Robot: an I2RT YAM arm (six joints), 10 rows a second.
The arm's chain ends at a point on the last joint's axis. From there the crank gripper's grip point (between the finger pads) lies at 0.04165 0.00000 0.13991 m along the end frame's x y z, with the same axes.
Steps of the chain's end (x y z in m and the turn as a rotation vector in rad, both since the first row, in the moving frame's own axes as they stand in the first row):
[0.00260, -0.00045, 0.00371, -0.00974, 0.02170, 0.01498]
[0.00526, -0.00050, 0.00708, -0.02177, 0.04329, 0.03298]
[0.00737, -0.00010, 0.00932, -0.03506, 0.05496, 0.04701]
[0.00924, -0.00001, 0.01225, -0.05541, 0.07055, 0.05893]
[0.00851, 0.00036, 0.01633, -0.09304, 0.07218, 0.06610]
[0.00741, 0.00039, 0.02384, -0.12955, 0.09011, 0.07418]
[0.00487, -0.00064, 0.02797, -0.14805, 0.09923, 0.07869]
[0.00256, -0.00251, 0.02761, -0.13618, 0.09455, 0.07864]
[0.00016, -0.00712, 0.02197, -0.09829, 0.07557, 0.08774]
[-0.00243, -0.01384, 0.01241, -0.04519, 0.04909, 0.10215]
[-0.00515, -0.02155, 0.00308, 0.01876, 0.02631, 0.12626]
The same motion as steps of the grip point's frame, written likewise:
[0.00561, 0.00155, 0.00276, -0.00974, 0.02170, 0.01498]
[0.01120, 0.00400, 0.00510, -0.02177, 0.04329, 0.03298]
[0.01483, 0.00690, 0.00670, -0.03506, 0.05496, 0.04701]
[0.01869, 0.01039, 0.00869, -0.05541, 0.07055, 0.05893]
[0.01795, 0.01628, 0.01224, -0.09304, 0.07218, 0.06610]
[0.01900, 0.02172, 0.01817, -0.12955, 0.09011, 0.07418]
[0.01752, 0.02344, 0.02141, -0.14805, 0.09923, 0.07869]
[0.01465, 0.01994, 0.02155, -0.13618, 0.09455, 0.07864]
[0.00981, 0.01053, 0.01758, -0.09829, 0.07557, 0.08774]
[0.00383, -0.00298, 0.00996, -0.04519, 0.04909, 0.10215]
[-0.00166, -0.01868, 0.00196, 0.01876, 0.02631, 0.12626]

